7 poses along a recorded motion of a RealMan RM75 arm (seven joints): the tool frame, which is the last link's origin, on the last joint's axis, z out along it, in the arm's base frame.
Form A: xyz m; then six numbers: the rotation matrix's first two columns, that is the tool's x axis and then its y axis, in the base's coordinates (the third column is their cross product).
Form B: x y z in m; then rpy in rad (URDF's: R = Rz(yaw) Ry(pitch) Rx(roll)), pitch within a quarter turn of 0, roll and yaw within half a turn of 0. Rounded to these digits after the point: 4 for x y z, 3 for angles.
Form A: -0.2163 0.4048 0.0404 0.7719 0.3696 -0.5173 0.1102 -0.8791 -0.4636
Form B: -0.2163 0.4048 0.0404 -2.569 0.544 0.447
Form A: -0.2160 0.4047 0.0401 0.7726 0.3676 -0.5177 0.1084 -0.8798 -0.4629
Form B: -0.2160 0.4047 0.0401 -2.570 0.544 0.444
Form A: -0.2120 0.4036 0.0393 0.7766 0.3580 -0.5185 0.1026 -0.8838 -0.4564
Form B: -0.2120 0.4036 0.0393 -2.578 0.545 0.432
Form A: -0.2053 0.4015 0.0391 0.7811 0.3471 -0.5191 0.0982 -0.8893 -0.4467
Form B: -0.2053 0.4015 0.0391 -2.592 0.546 0.418
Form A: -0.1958 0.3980 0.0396 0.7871 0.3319 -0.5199 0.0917 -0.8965 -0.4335
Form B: -0.1958 0.3980 0.0396 -2.609 0.547 0.399
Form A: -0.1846 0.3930 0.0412 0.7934 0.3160 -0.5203 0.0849 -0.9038 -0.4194
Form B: -0.1846 0.3930 0.0412 -2.628 0.547 0.379
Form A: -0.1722 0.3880 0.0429 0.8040 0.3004 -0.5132 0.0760 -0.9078 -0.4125
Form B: -0.1722 0.3880 0.0429 -2.640 0.539 0.358
